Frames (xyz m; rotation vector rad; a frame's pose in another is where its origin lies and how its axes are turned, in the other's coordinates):
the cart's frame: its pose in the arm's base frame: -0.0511 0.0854 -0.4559 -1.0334 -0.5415 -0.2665
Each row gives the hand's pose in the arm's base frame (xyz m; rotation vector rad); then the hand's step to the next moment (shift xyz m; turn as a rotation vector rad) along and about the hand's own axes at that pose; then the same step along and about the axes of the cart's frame.
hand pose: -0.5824 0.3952 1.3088 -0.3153 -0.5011 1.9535
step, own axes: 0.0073 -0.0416 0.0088 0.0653 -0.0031 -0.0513
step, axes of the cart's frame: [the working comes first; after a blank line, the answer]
step, axes of the arm's base frame: 0.0263 0.0200 0.0277 -0.0026 0.0709 -0.0433

0.0379 0.0014 0.0205 -0.0228 0.0659 0.0451
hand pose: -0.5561 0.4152 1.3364 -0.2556 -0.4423 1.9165
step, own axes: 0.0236 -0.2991 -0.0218 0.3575 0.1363 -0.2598
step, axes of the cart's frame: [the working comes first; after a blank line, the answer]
step, axes of the arm's base frame: 0.2521 0.1250 0.1065 -0.1518 0.3334 -0.2822

0.2743 0.0978 0.0753 -0.2671 0.3049 0.2227
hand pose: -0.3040 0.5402 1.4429 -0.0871 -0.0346 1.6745
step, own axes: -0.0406 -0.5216 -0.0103 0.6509 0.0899 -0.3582
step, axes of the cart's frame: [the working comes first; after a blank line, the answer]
step, axes of the arm's base frame: 0.5222 0.0145 0.0301 -0.1284 0.6271 -0.3876

0.4548 0.2227 -0.1318 -0.2927 0.5390 0.4288
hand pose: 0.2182 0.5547 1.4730 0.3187 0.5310 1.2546
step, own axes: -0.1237 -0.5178 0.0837 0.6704 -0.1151 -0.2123
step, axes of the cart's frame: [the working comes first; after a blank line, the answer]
step, axes of the arm's base frame: 0.4394 -0.2636 -0.1669 0.1215 0.5947 -0.3733

0.2671 0.1929 -0.4265 -0.0767 0.6260 0.3316
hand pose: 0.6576 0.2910 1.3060 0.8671 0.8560 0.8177
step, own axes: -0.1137 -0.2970 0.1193 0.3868 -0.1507 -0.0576
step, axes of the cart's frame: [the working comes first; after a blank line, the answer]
step, axes of the arm's base frame: 0.1299 -0.2548 -0.1832 0.1476 0.2895 -0.2647

-0.0009 0.0685 -0.3327 -0.0083 0.4064 0.1020
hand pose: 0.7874 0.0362 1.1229 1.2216 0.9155 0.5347
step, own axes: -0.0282 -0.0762 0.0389 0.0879 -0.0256 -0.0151
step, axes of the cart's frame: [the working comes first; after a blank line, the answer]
step, axes of the arm's base frame: 0.0077 -0.0656 -0.0612 0.0329 0.0694 -0.0521

-0.0295 0.0163 -0.0836 0.0021 0.0879 0.0297
